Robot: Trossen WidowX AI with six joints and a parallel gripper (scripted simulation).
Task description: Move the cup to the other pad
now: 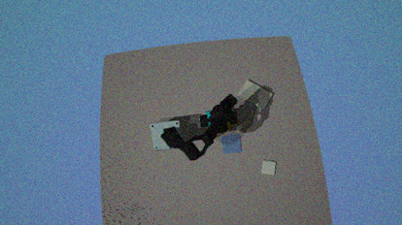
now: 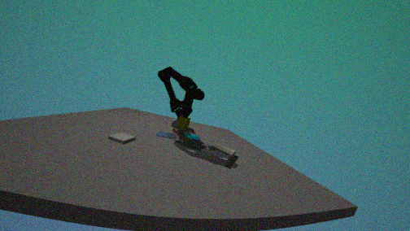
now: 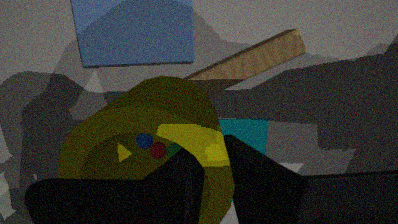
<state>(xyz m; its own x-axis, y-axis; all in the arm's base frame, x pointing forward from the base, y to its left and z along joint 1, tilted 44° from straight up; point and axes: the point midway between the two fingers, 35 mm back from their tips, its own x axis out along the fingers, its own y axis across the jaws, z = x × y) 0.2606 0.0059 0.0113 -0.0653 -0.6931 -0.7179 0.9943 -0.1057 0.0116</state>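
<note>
Right now my gripper tip is 10 cm above the teal pad and 7 cm to the right of it. The rest, counted from my gripper tip: yellow cup (2 cm ahead); then small pale block (27 cm to the right, 23 cm ahead, 8 cm below); then large pale block (26 cm ahead, 17 cm to the left, 8 cm below).
</note>
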